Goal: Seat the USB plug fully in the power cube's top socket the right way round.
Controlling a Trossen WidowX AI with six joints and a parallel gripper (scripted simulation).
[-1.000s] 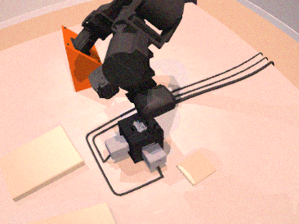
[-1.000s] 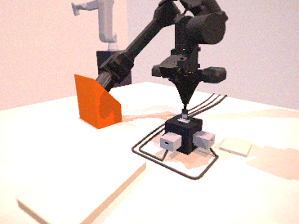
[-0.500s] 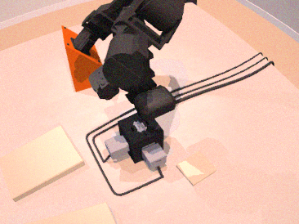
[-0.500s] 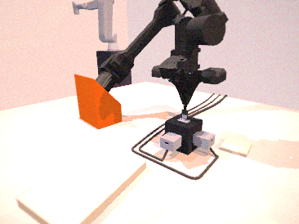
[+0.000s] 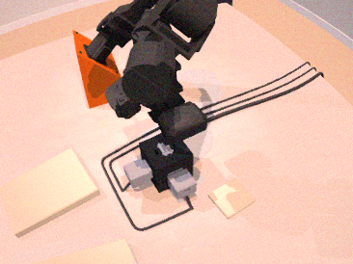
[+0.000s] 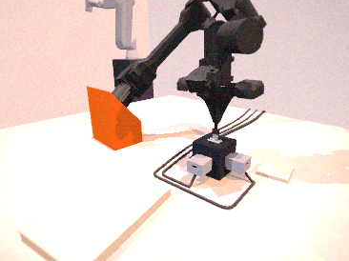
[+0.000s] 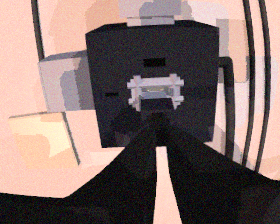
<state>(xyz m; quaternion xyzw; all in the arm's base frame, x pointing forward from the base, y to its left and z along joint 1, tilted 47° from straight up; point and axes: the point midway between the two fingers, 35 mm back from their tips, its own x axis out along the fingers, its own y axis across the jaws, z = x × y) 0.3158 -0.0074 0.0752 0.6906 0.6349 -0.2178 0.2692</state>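
Now: the USB plug 20 mm below my gripper tip.
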